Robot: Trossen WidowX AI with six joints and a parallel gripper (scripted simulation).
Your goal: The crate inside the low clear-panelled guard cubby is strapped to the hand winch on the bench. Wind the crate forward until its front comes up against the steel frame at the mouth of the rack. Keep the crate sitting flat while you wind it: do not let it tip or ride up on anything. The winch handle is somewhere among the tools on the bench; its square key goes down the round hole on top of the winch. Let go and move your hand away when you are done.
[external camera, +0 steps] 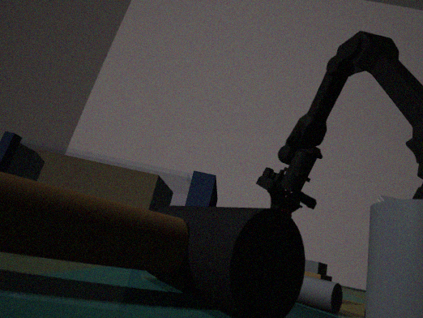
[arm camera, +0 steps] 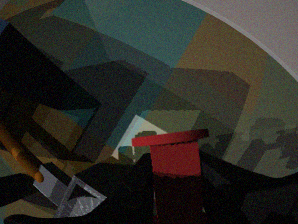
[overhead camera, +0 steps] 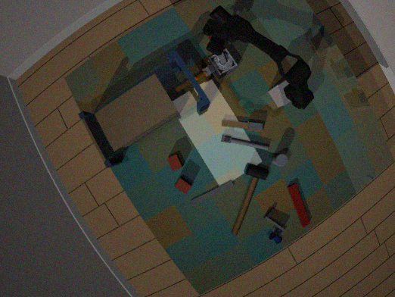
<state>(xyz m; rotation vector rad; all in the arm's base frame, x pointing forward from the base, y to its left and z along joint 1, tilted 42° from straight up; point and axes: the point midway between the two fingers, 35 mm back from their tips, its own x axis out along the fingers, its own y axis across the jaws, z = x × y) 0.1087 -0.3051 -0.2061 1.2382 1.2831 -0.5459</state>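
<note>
The red-knobbed crank is 1 cm ahead of my gripper tip, 5 cm to the left of it and 3 cm below it. The rest, counted from my gripper tip: grey winch 1 cm ahead, 10 cm to the left, 10 cm below; red knob 1 cm behind, 1 cm to the left; blue steel frame 19 cm ahead, 9 cm to the left, 3 cm below.
</note>
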